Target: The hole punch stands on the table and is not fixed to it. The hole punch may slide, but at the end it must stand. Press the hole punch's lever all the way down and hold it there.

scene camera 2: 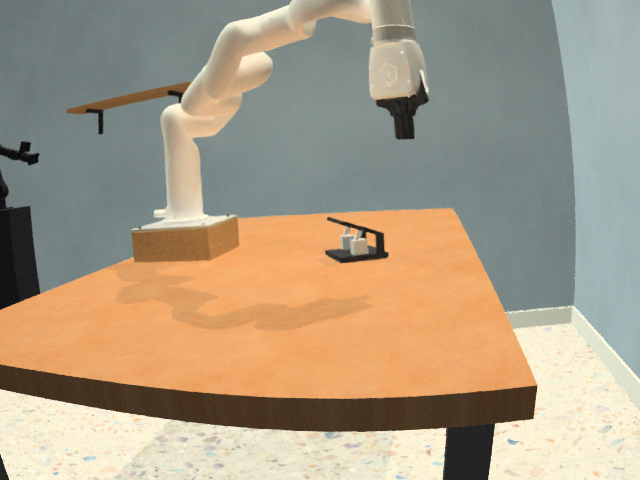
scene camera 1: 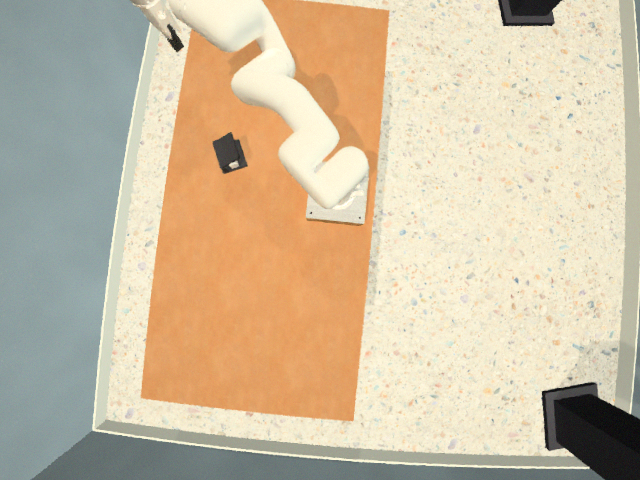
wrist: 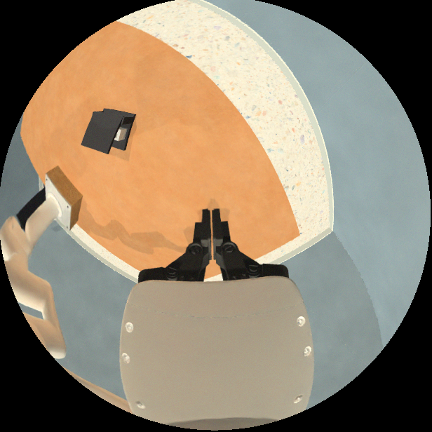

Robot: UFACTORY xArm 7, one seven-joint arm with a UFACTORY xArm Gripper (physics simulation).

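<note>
The black hole punch stands upright on the orange table. Its black lever is raised and slants above the base, with pale punch blocks between lever and base. My gripper is shut and empty and points down. It hangs high above the table and well to the side of the hole punch, touching nothing. In the wrist view the hole punch lies to the upper left of the fingertips.
The table carries the arm's base block. A wooden wall shelf is behind the arm. Black stands are away from the table.
</note>
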